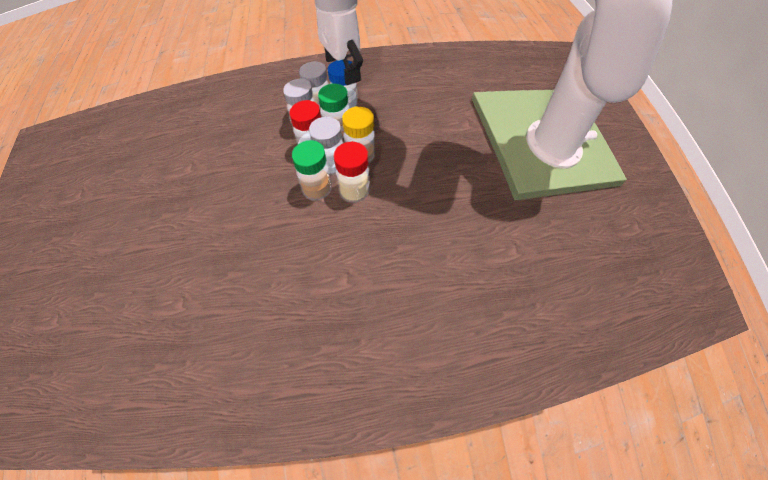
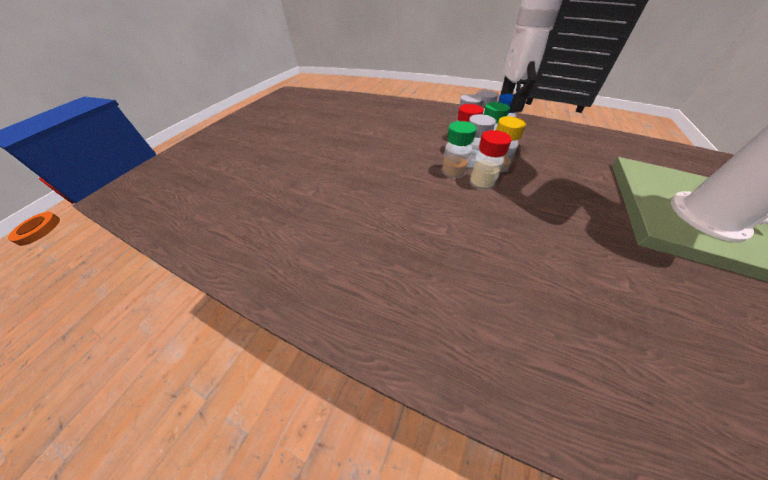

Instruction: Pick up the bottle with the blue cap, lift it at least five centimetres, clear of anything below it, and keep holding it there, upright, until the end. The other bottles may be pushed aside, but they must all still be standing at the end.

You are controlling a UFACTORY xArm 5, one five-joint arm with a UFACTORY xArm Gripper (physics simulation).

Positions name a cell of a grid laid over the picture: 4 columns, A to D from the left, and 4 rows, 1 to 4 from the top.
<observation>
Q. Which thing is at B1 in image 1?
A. A green-capped bottle.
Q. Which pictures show the gripper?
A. Image 1 and image 2: all of them.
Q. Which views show the yellow-capped bottle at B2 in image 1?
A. Image 1 and image 2: all of them.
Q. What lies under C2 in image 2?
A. A yellow-capped bottle.
</observation>
